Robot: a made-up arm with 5 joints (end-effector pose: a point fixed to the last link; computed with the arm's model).
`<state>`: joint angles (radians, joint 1 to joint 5).
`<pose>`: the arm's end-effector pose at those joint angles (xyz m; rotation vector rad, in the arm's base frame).
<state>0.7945 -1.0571 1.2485 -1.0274 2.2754</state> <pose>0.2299 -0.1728 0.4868 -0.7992 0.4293 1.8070</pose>
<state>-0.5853 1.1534 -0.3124 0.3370 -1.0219</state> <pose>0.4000 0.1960 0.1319 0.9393 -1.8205 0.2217</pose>
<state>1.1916 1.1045 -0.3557 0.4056 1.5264</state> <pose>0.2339 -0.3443 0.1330 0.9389 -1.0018 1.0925</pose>
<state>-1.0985 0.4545 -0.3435 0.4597 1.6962</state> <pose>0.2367 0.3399 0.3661 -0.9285 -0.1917 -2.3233</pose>
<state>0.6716 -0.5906 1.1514 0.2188 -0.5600</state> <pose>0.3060 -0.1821 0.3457 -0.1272 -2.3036 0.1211</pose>
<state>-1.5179 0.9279 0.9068 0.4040 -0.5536</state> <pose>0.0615 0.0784 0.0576 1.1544 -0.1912 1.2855</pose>
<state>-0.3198 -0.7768 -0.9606 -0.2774 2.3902</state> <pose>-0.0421 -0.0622 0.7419 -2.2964 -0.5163 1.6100</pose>
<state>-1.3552 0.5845 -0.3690 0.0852 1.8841</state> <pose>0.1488 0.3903 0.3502 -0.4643 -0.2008 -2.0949</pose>
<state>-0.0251 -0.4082 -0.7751 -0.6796 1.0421</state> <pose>0.1095 0.0123 0.7539 1.6382 1.0252 -1.5867</pose>
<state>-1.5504 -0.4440 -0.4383 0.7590 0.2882</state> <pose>0.0426 0.1817 0.6785 -1.5297 1.1663 -1.1815</pose>
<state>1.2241 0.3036 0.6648 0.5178 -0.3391</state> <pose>0.2016 -0.2938 0.1932 -0.1795 -1.7331 -0.5480</pose>
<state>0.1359 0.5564 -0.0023 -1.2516 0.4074</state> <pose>0.4534 -0.0378 0.4058 0.4123 2.0325 -2.0196</pose>
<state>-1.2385 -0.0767 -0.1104 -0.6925 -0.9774</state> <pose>0.1599 0.2390 0.6289 -1.5183 1.6019 0.3967</pose>
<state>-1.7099 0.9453 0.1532 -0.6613 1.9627</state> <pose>0.0122 0.3182 0.1408 -0.4015 -0.4432 -1.7291</pose>
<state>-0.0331 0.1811 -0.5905 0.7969 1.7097</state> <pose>0.4249 0.0091 0.5053 0.7242 -0.3651 2.6887</pose>
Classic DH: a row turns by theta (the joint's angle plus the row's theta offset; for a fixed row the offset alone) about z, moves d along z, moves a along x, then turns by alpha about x. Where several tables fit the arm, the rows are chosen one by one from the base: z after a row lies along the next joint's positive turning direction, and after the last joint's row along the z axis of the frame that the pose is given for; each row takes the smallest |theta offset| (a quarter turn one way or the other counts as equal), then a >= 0, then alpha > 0; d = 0 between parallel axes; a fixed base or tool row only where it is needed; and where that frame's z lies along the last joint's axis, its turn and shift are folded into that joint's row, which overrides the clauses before.
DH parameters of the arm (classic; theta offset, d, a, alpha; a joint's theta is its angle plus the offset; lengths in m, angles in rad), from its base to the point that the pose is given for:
base (fixed): -0.3261 0 0.0809 3.1416
joint 1: -0.3261 -0.3284 0.0181 1.5708
joint 2: -1.1822 0 0.1372 0
joint 3: 1.0365 0 0.2046 0
joint 4: -1.4251 0.0088 0.016 1.5708
joint 5: -0.4877 -0.0971 0.0044 1.6493
tool (fixed): 1.2456 -0.031 0 0

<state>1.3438 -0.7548 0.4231 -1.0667 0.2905</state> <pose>0.1456 -0.1547 0.6483 -1.9159 -0.9599 2.2378</pose>
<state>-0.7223 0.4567 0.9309 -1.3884 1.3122</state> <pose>0.2660 0.1850 0.2222 -0.5975 0.8322 -2.5451</pose>
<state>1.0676 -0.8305 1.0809 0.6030 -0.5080</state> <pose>0.2205 -0.2418 0.3888 -0.5049 -2.1694 -0.0945</pose>
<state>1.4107 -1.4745 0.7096 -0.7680 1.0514</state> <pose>0.1170 -0.0423 0.6487 -1.8049 0.0391 1.8515</pose>
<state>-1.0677 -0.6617 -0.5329 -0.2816 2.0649</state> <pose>0.0901 0.0256 0.7525 1.3301 1.1043 -1.9193</pose>
